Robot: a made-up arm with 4 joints.
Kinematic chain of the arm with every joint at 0, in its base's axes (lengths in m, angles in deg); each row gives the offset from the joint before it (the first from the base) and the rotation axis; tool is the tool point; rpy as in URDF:
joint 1: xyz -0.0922 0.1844 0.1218 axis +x
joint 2: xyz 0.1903 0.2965 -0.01 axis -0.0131 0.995 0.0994
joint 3: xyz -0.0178 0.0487 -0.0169 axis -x
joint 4: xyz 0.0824 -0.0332 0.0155 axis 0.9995 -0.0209 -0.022
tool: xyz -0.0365 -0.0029 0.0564 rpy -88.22 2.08 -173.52
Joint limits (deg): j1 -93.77..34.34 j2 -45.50..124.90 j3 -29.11..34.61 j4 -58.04..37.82
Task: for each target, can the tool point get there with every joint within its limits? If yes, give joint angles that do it. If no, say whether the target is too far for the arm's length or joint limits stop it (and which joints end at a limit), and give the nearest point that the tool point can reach.
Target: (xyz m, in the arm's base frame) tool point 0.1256 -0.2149 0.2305
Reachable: no: joint limits stop it (at a limit: joint 1, joint 3, joint 4) | nearest point 0.1003 0.1268 -0.1341 | short by 0.500 m
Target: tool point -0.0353 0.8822 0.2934
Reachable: no: too far | nearest point 0.0859 0.5608 0.2144 | short by 0.352 m
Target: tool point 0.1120 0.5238 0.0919
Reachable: yes | joints -14.90 -13.15 21.06 1.03
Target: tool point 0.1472 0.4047 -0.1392
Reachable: yes | joints -47.83 61.74 -7.01 -37.90
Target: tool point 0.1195 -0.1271 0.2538
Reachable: no: joint limits stop it (at a limit: joint 1, joint 3, joint 4) | nearest point 0.1002 0.1268 -0.1341 | short by 0.464 m
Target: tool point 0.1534 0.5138 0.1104
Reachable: yes | joints 3.41 85.10 2.43 -8.14
